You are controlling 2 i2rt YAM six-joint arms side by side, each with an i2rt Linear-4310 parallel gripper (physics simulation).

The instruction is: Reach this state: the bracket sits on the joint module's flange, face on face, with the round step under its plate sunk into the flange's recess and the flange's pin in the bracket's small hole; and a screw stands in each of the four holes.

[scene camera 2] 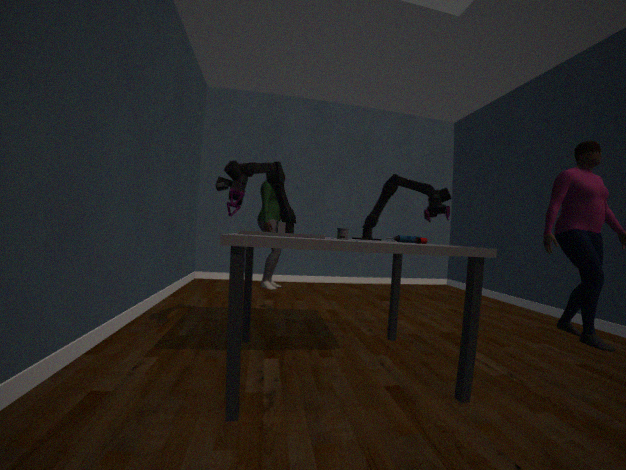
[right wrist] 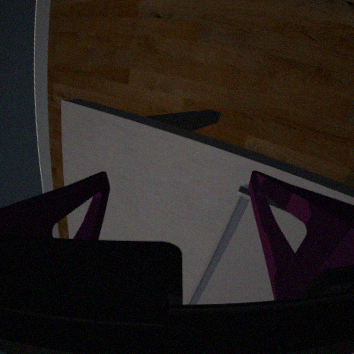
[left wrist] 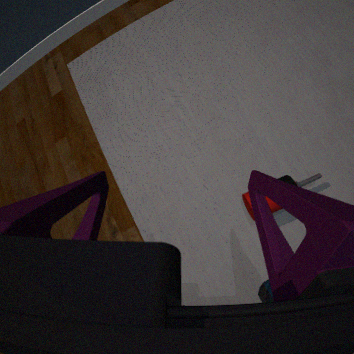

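Pixels of known places: left gripper, fingertip midpoint: (scene camera 2: pixel 439 220) (left wrist: pixel 177 178); right gripper, fingertip midpoint: (scene camera 2: pixel 231 211) (right wrist: pixel 178 178); left arm's base, origin of the base link: (scene camera 2: pixel 366 239).
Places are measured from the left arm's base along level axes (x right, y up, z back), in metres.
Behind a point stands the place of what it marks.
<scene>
A small grey cylinder (scene camera 2: pixel 342 233) @(y 0.031, x 0.333, z -0.318 m), probably the joint module, stands upright on the table in scene camera 2. Its flange face cannot be made out. The bracket and screws cannot be identified in these views. My left gripper (scene camera 2: pixel 437 218) @(y 0.134, x -0.196, z -0.456 m) (left wrist: pixel 177 178) @(y 0.134, x -0.196, z -0.456 m) is open and empty above the table's right part in scene camera 2. My right gripper (scene camera 2: pixel 233 210) @(y 0.103, x 0.910, z -0.348 m) (right wrist: pixel 178 178) @(y 0.103, x 0.910, z -0.348 m) is open and empty above the table's left end there. In the right wrist view, part of a tray's rim (right wrist: pixel 220 252) @(y 0.004, x 0.774, z -0.322 m) shows between and beside the fingers.
A red-handled tool (scene camera 2: pixel 423 240) @(y 0.019, x -0.130, z -0.413 m) (left wrist: pixel 270 202) @(y 0.033, x -0.136, z -0.393 m) and a blue-handled tool (scene camera 2: pixel 404 238) @(y 0.024, x -0.076, z -0.310 m) (left wrist: pixel 265 291) @(y 0.031, x -0.199, z -0.319 m) lie on the table (scene camera 2: pixel 353 246) @(y -0.019, x 0.449, z -0.683 m) (left wrist: pixel 190 100) @(y 0.000, x -0.120, z -0.565 m) (right wrist: pixel 120 165) @(y 0.000, x 0.860, z -0.485 m), partly behind a left finger. A pale upright piece (scene camera 2: pixel 281 227) @(y 0.044, x 0.640, z -0.197 m) stands near the right arm's base. Two people stand beyond the table.
</scene>
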